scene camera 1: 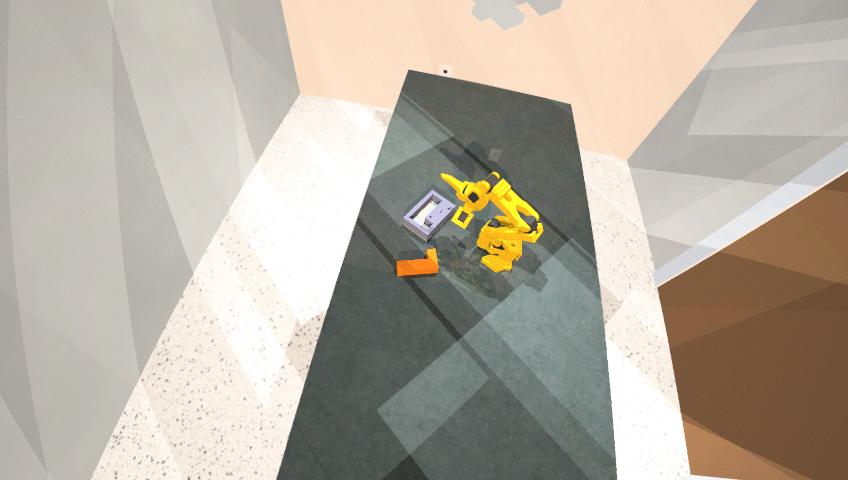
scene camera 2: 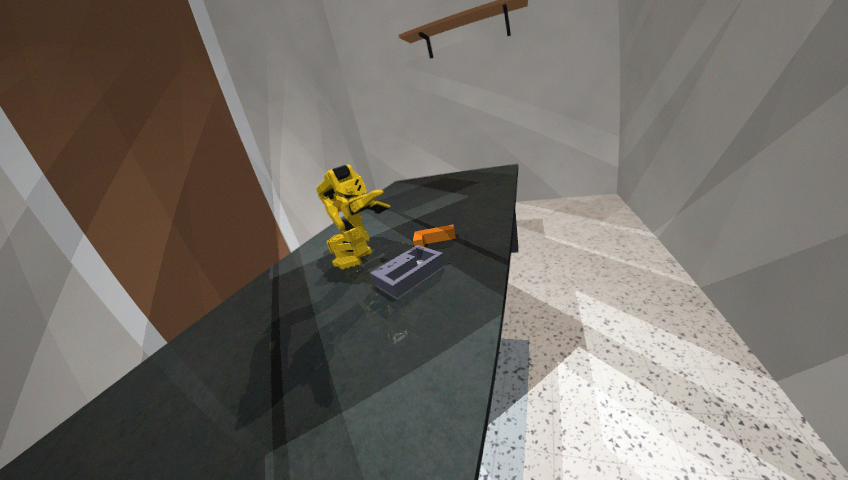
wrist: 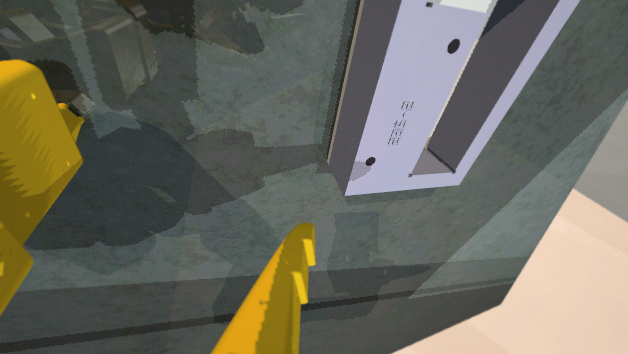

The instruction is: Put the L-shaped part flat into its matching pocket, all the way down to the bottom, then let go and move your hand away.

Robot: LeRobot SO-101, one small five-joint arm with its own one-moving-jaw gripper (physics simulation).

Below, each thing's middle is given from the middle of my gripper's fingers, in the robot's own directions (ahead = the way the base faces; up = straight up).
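Counting from my hand, I find the orange L-shaped part [scene camera 1: 429, 265] 150 mm to the left, 70 mm ahead and 170 mm below. The grey pocket block [scene camera 2: 399, 276] is 60 mm ahead of my hand, 10 mm to the right of it and 160 mm below it.
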